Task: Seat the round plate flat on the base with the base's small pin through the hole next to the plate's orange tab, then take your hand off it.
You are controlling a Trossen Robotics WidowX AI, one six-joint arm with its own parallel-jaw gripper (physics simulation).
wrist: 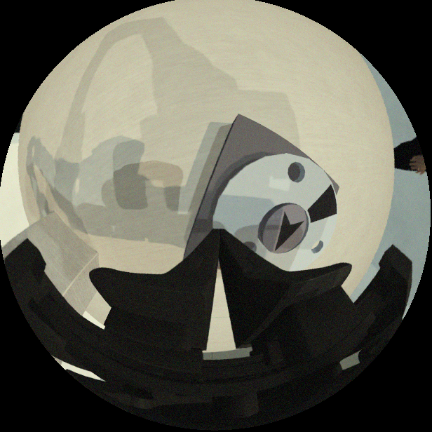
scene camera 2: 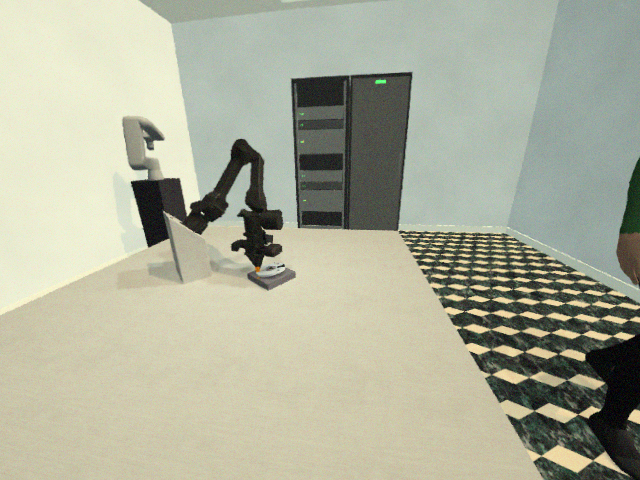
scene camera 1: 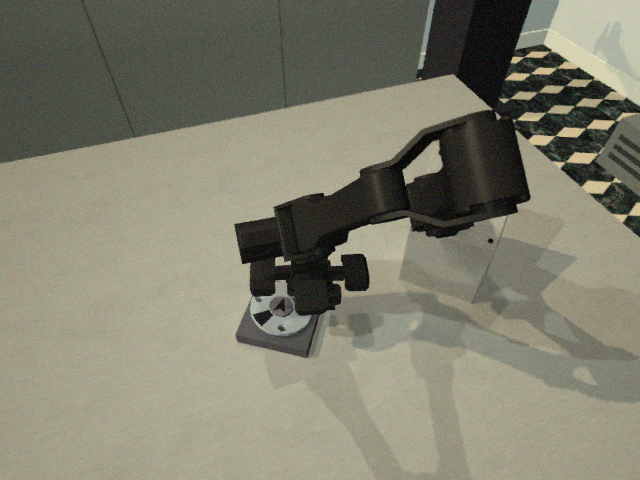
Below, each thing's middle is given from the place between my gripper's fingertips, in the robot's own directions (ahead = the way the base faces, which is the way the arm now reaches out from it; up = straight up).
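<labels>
The round white plate [scene camera 1: 260, 311] is 1 cm above my hand, 5 cm ahead of it and 1 cm to the right of it. I see the dark grey square base [scene camera 1: 298, 344] 2 cm below my hand, and it too is 5 cm ahead and 1 cm to the right. Then there is the round hub [wrist: 283, 226], 5 cm ahead of my hand and 1 cm to the right of it.
</labels>
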